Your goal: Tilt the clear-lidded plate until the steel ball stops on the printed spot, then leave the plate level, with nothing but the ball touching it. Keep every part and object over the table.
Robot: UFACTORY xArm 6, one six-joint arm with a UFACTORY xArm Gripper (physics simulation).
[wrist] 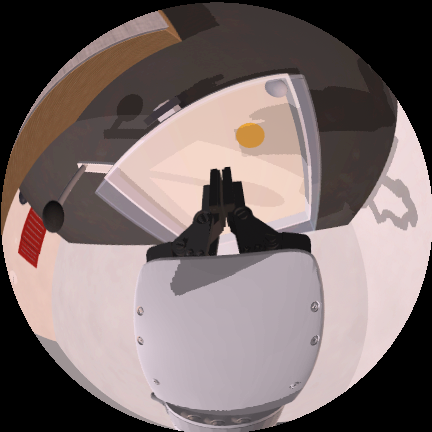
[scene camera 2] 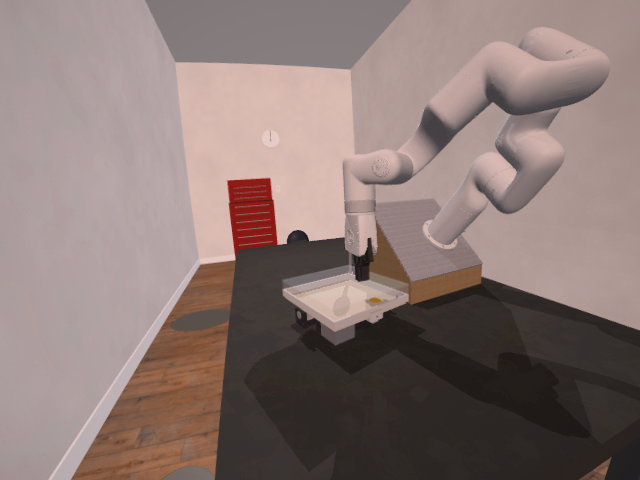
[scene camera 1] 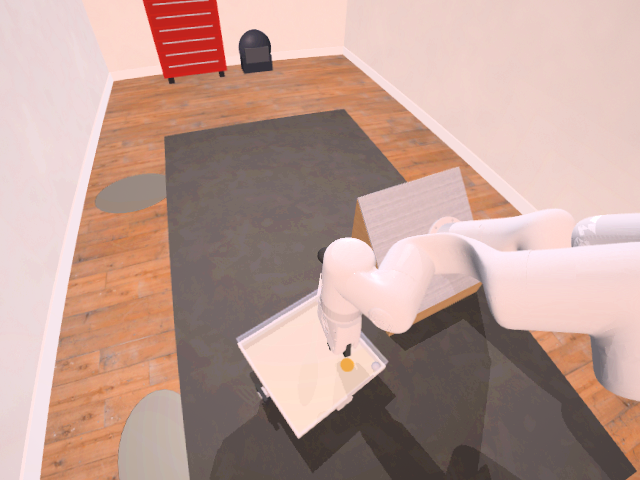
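The cream, clear-lidded plate (scene camera 1: pixel 284 366) (scene camera 2: pixel 308 312) (wrist: pixel 200 125) stands on a pale base above the dark table. Whether it is exactly level I cannot tell. The steel ball (scene camera 1: pixel 375 365) (wrist: pixel 276 88) is inside, in the plate's right corner in the first scene view, apart from the orange printed spot (scene camera 1: pixel 347 365) (scene camera 2: pixel 374 300) (wrist: pixel 250 135). My gripper (scene camera 1: pixel 346 353) (scene camera 2: pixel 362 279) (wrist: pixel 222 179) is shut and empty, pointing down over the plate near the spot. Whether its tips touch the lid I cannot tell.
The wedge-shaped block (scene camera 1: pixel 413 206) (scene camera 2: pixel 447 287) carrying the arm's mount stands beside the plate. A dark round knob (wrist: pixel 53 216) on a rod is at one plate side. A bracket (scene camera 1: pixel 344 403) (scene camera 2: pixel 375 317) sits on another side. The table (scene camera 1: pixel 232 206) (scene camera 2: pixel 289 413) extends around them.
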